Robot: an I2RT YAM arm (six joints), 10 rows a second.
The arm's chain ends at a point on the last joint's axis. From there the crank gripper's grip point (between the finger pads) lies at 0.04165 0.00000 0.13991 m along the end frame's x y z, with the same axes.
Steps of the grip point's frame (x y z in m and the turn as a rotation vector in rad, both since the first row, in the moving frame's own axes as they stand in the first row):
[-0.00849, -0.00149, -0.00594, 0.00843, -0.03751, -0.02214]
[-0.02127, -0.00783, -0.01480, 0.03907, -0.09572, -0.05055]
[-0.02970, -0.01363, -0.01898, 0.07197, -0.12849, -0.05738]
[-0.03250, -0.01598, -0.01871, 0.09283, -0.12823, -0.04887]
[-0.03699, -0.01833, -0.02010, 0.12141, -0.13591, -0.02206]
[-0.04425, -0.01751, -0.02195, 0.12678, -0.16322, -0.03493]
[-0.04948, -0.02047, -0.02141, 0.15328, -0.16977, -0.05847]
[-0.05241, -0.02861, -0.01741, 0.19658, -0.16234, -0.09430]
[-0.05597, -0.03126, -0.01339, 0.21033, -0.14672, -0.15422]
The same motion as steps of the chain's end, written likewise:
[-0.00319, 0.00056, -0.00739, 0.00843, -0.03751, -0.02214]
[-0.00753, -0.00054, -0.01799, 0.03907, -0.09572, -0.05055]
[-0.01110, -0.00155, -0.02271, 0.07197, -0.12849, -0.05738]
[-0.01393, -0.00122, -0.02218, 0.09283, -0.12823, -0.04887]
[-0.01750, -0.00039, -0.02336, 0.12141, -0.13591, -0.02206]
[-0.02069, 0.00157, -0.02563, 0.12678, -0.16322, -0.03493]
[-0.02466, 0.00304, -0.02459, 0.15328, -0.16977, -0.05847]
[-0.02796, 0.00203, -0.01919, 0.19658, -0.16234, -0.09430]
[-0.03256, 0.00312, -0.01417, 0.21033, -0.14672, -0.15422]

